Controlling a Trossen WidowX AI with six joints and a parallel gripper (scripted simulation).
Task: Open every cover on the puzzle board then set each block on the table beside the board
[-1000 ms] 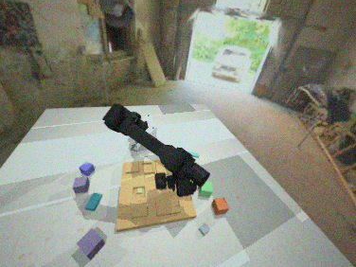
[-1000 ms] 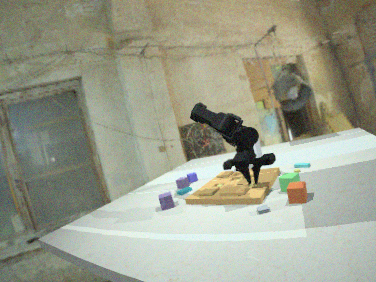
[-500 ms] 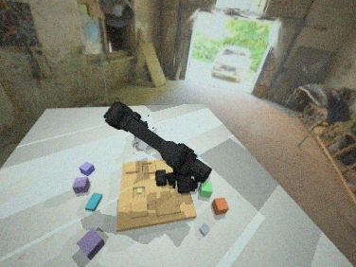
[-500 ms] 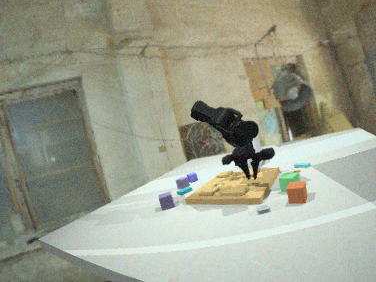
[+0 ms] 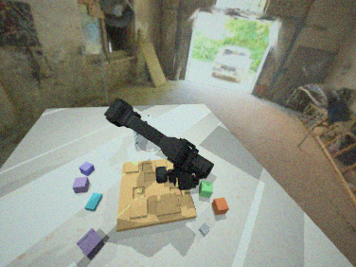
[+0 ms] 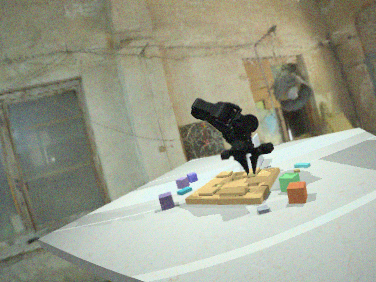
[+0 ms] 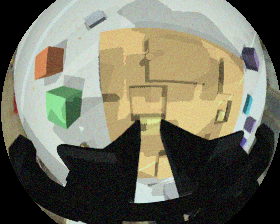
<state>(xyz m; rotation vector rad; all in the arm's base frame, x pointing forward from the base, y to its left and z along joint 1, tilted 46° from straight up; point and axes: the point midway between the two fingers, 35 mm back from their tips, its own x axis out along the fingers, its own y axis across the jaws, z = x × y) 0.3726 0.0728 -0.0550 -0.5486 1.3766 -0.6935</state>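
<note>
Right now my gripper tip is 100 mm to the left of the tan puzzle board, 50 mm past it and 40 mm above it. The rest, counted from my gripper tip: green block: 130 mm to the left, 40 mm below, 30 mm ahead; orange block: 160 mm to the left, 120 mm ahead, 40 mm below; small grey piece: 170 mm ahead, 60 mm to the left, 60 mm below.
</note>
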